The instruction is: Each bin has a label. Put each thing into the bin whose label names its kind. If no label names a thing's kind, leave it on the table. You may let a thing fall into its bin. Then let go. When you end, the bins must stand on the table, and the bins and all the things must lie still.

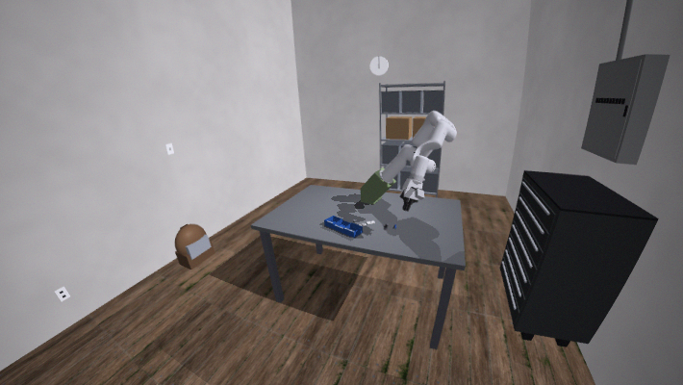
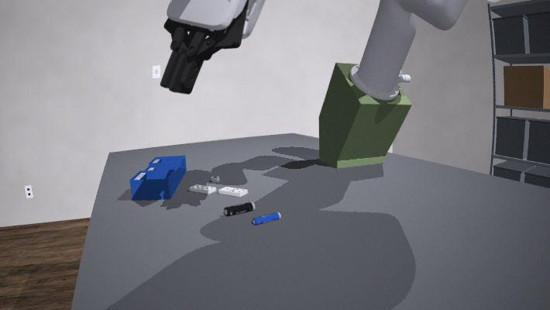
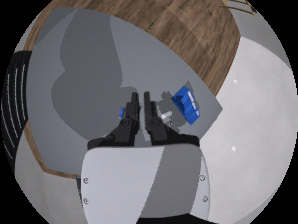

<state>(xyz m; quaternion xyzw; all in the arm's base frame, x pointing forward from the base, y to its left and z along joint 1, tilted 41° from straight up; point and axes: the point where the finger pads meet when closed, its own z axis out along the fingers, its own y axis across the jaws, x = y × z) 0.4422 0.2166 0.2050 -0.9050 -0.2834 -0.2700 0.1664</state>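
My hand is 40 mm short of the blue bin, 390 mm to the left of it and 190 mm above it. From my hand the other things lie so: white dotted piece: 100 mm behind, 260 mm to the right, 210 mm below; blue battery: 110 mm behind, 100 mm to the right, 210 mm below; black battery: 90 mm behind, 150 mm to the right, 200 mm below.
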